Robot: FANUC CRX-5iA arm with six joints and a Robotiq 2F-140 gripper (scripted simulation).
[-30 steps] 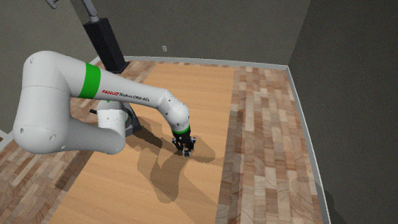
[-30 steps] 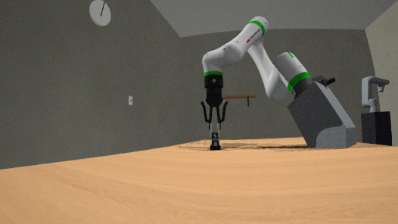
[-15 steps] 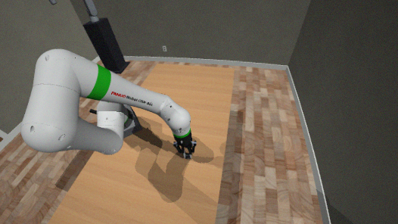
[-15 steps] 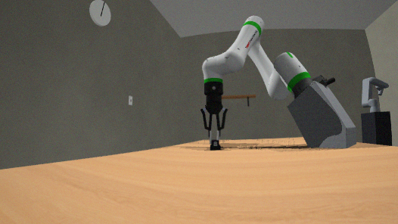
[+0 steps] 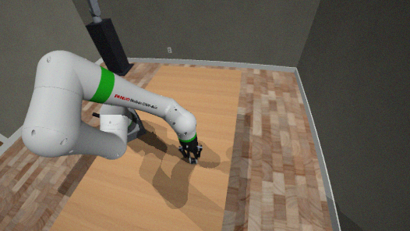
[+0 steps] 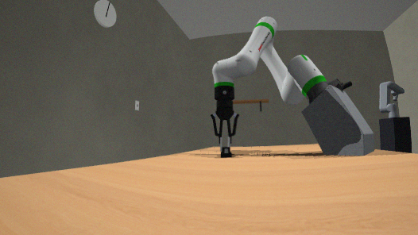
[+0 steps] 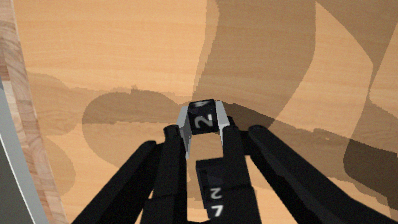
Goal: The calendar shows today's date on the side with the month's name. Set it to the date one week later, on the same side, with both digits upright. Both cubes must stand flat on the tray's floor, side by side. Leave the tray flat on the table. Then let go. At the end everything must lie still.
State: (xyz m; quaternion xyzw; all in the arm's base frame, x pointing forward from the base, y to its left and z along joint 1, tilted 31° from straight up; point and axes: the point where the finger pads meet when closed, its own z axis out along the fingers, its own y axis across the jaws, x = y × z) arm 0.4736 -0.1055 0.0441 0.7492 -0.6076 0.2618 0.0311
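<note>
Right now my hand is 3 cm above the black calendar cube. Round my hand: black cube 2 cm behind, 12 cm to the left, 2 cm below; then black tray 2 cm behind, 11 cm to the left, 4 cm below.
</note>
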